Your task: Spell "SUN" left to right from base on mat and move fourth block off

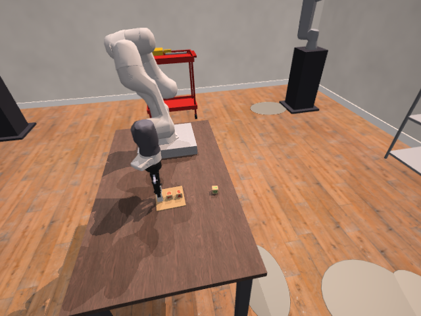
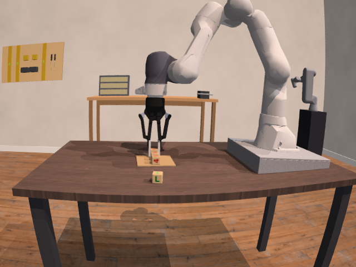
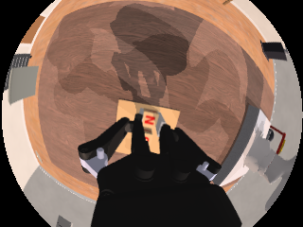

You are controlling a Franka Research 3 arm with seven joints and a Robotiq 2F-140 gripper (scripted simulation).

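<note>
The N block lies 20 mm below my hand. Also, from my hand: mat 50 mm to the left, 40 mm below; then S block 90 mm to the left, 20 mm below; then U block 50 mm to the left, 20 mm below.
</note>
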